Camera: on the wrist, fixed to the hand. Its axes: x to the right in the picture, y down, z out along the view.
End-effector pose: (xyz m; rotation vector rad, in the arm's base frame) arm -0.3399 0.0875 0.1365 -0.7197 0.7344 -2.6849
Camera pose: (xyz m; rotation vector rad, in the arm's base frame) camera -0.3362 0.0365 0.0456 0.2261 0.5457 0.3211
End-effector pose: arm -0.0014 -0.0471 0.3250 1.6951 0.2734 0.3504
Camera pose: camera -0.0388 -0.0267 0.4202 -0.3858 2.4574 -1.5931
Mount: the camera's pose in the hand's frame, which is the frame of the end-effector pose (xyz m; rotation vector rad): -0.0198 0.0917 -0.0456 -0.1202 -0.4338 3.0690
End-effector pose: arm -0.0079 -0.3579 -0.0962 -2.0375 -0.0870 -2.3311
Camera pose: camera -0.0439 -0.4527 -0.1207 -0.3253 1.4971 0.2167
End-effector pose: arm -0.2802 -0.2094 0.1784 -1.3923 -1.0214 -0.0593
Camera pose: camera -0.2132 -0.2343 0.1024 1.4809 -1.5472 -2.1657
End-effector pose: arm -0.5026 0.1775 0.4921 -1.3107 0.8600 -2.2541
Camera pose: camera -0.5302 0.1363 0.4003 0.3705 1.0049 0.5439
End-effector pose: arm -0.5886 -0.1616 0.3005 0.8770 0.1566 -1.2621
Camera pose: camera -0.4993 -0.1137 0.3253 -0.0686 -1.0847 1.4920
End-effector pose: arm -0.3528 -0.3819 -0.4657 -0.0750 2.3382 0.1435
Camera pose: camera -0.3804 -0.2965 -0.4125 2.6979 -0.0271 1.2719
